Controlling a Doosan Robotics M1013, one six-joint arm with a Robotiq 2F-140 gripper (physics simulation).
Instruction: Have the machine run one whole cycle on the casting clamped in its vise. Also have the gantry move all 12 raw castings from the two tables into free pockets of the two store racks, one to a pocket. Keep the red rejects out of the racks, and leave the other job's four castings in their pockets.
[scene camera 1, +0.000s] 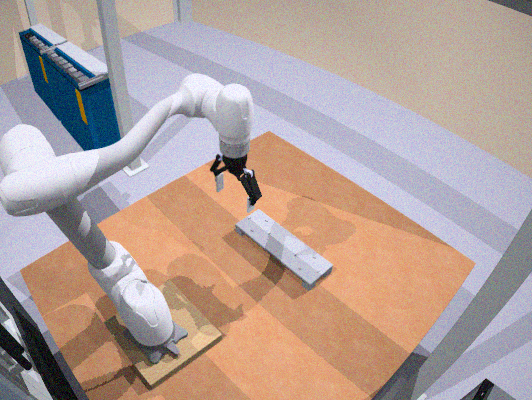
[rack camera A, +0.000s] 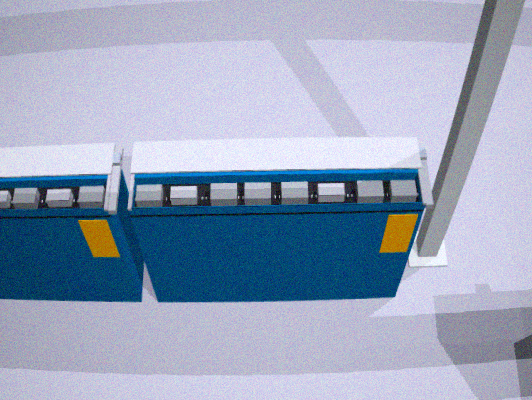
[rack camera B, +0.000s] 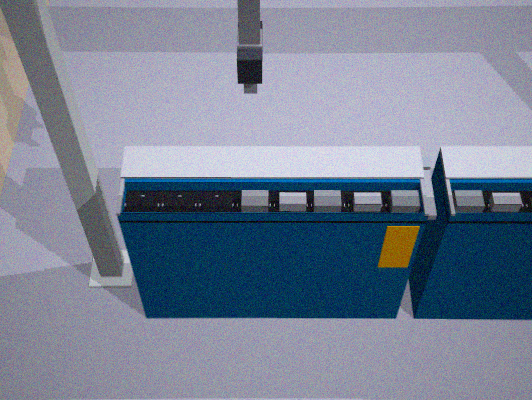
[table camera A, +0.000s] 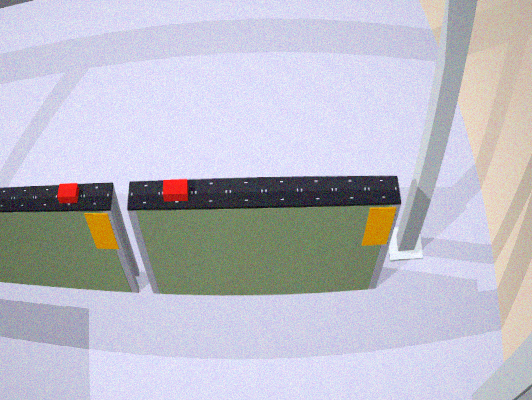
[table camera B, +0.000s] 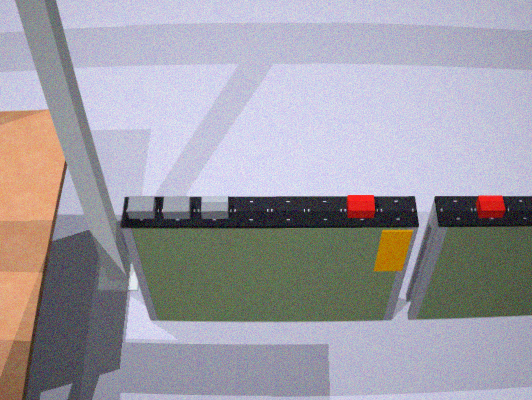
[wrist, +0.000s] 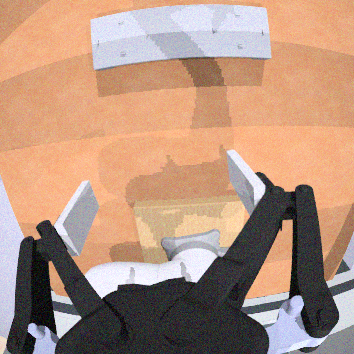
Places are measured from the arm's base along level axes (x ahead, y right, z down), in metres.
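Pixels of known places: gripper, between the fingertips: (scene camera 1: 235, 199) (wrist: 158, 180); arm's base, origin of its link: (scene camera 1: 155, 334) (wrist: 193, 253).
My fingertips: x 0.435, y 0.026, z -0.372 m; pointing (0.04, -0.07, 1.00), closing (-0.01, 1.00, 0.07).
Note:
Ahead of a thing's pixels: the offset from my fingertips to its middle. Level surfaces: height alone.
My gripper (scene camera 1: 235, 194) (wrist: 158, 180) is open and empty, above a grey slatted bench. Three grey castings @[dy +1.133, dx +0.060, dz +0.337 m] (table camera B: 140, 206) @[dy +1.268, dx +0.040, dz +0.337 m] (table camera B: 176, 206) @[dy +1.413, dx +0.021, dz +0.337 m] (table camera B: 215, 206) stand at the left end of one table (table camera B: 270, 275). A red reject @[dy +1.961, dx -0.052, dz +0.337 m] (table camera B: 361, 206) stands near its right end. The other table (table camera A: 250, 250) bears a red reject (table camera A: 175, 190). One blue rack (rack camera A: 275, 260) holds a row of several grey castings, two of them (rack camera A: 184, 194) (rack camera A: 331, 191) brighter and lower. The other rack (rack camera B: 250, 275) holds several, two (rack camera B: 292, 201) (rack camera B: 368, 201) brighter and lower; its three left pockets are empty. Machine vise and its casting do not show clearly.
The gantry's dark-ended column (rack camera B: 249, 65) hangs behind the rack; whether it holds anything is unclear. The grey bench @[dz +0.362 m] (scene camera 1: 285, 247) (wrist: 180, 45) stands on the orange mat @[dz +0.412 m] (scene camera 1: 400, 300). Upright posts (rack camera A: 460, 130) (table camera B: 75, 130) stand beside racks and tables. The arm's base stands on a wooden plate (scene camera 1: 200, 340).

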